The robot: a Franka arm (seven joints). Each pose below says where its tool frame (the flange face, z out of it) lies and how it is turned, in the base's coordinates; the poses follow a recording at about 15 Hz.
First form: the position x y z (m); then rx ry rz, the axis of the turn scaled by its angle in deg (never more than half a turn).
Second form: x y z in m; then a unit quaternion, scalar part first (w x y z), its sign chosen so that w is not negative. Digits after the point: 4 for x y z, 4 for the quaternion.
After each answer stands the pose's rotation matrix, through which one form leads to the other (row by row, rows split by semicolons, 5 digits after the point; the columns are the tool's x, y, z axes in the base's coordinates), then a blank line. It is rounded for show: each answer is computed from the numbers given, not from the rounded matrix.
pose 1, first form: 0.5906 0.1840 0.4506 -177.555 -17.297 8.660
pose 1, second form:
0.5906 0.1840 0.4506 0.0122 -0.9940 -0.0968 0.0485
0.97654 0.19134 -0.09875; 0.19370 -0.98095 0.01480; -0.09403 -0.03358 -0.99500

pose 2, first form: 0.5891 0.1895 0.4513 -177.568 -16.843 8.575
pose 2, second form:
0.5891 0.1895 0.4513 0.0125 -0.9943 -0.0943 0.0480
0.97760 0.18636 -0.09784; 0.18875 -0.98190 0.01574; -0.09313 -0.03385 -0.99508

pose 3, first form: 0.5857 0.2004 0.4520 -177.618 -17.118 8.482
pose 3, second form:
0.5857 0.2004 0.4520 0.0118 -0.9942 -0.0958 0.0475
0.97713 0.18939 -0.09667; 0.19164 -0.98136 0.01446; -0.09213 -0.03265 -0.99521

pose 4, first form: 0.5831 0.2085 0.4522 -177.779 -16.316 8.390
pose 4, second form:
0.5831 0.2085 0.4522 0.0111 -0.9947 -0.0913 0.0469
0.97893 0.18055 -0.09541; 0.18264 -0.98309 0.01359; -0.09135 -0.03074 -0.99534

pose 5, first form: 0.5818 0.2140 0.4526 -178.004 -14.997 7.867
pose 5, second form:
0.5818 0.2140 0.4526 0.0104 -0.9955 -0.0839 0.0440
0.98206 0.16606 -0.08933; 0.16789 -0.98572 0.01333; -0.08584 -0.02809 -0.99591

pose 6, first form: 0.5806 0.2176 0.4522 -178.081 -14.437 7.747
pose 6, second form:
0.5806 0.2176 0.4522 0.0102 -0.9957 -0.0807 0.0433
0.98321 0.15988 -0.08791; 0.16164 -0.98676 0.01329; -0.08462 -0.02727 -0.99604

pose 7, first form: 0.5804 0.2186 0.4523 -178.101 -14.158 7.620
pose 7, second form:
0.5804 0.2186 0.4523 0.0103 -0.9959 -0.0792 0.0426
0.98383 0.15681 -0.08649; 0.15856 -0.98725 0.01367; -0.08325 -0.02716 -0.99616

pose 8, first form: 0.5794 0.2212 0.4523 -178.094 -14.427 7.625
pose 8, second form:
0.5794 0.2212 0.4523 0.0101 -0.9958 -0.0807 0.0426
0.98335 0.15979 -0.08654; 0.16151 -0.98678 0.01328; -0.08327 -0.02704 -0.99616

